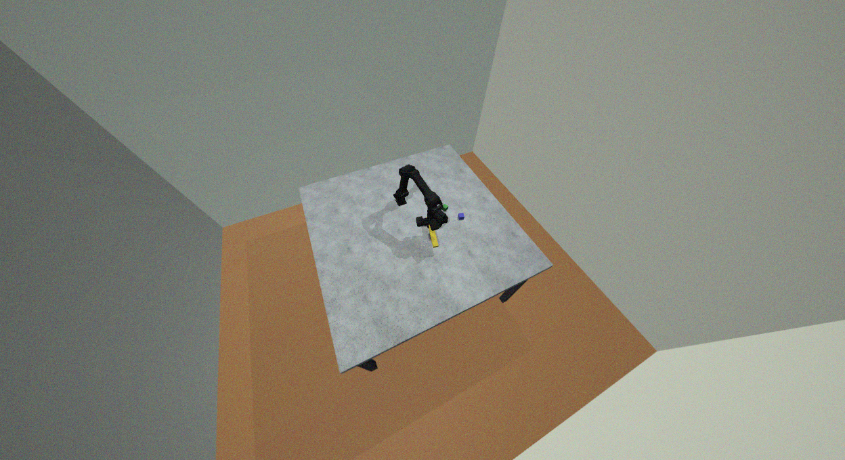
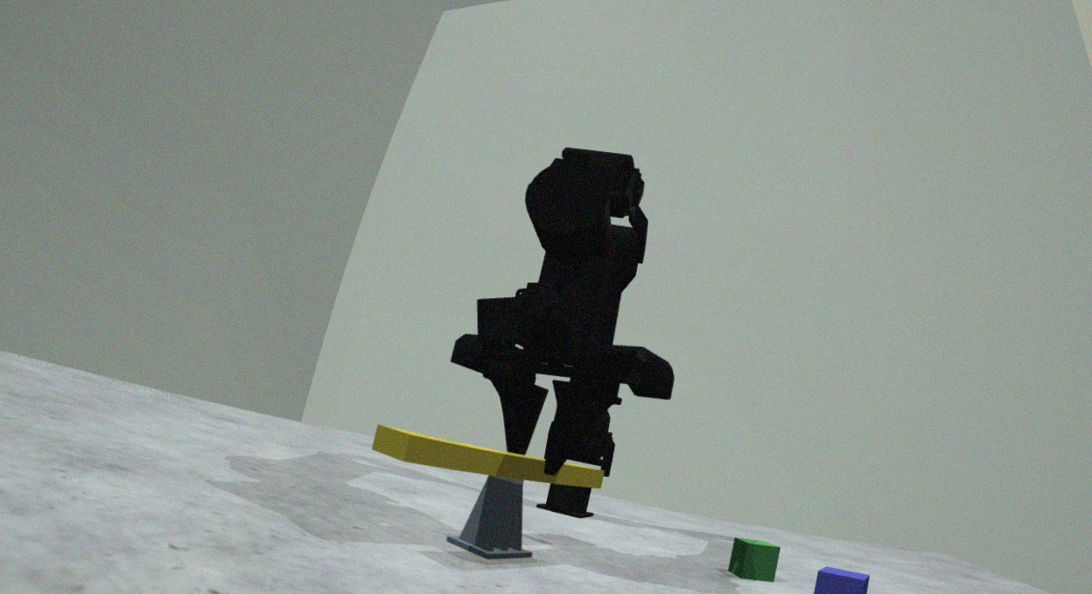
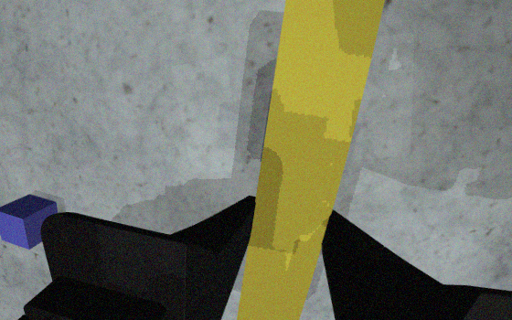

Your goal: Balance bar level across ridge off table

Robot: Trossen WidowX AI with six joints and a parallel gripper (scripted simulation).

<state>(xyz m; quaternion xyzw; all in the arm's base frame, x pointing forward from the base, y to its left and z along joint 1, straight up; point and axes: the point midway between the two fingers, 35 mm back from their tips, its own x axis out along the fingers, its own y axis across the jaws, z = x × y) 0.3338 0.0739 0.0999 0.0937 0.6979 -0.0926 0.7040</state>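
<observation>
Now: gripper tip 30 mm short of the yellow bar and 10 mm to the left of it. From my gripper tip the other things lie so: green cube: 180 mm to the left, 140 mm behind, 50 mm below; then blue cube: 250 mm to the left, 50 mm below, 30 mm behind.
</observation>
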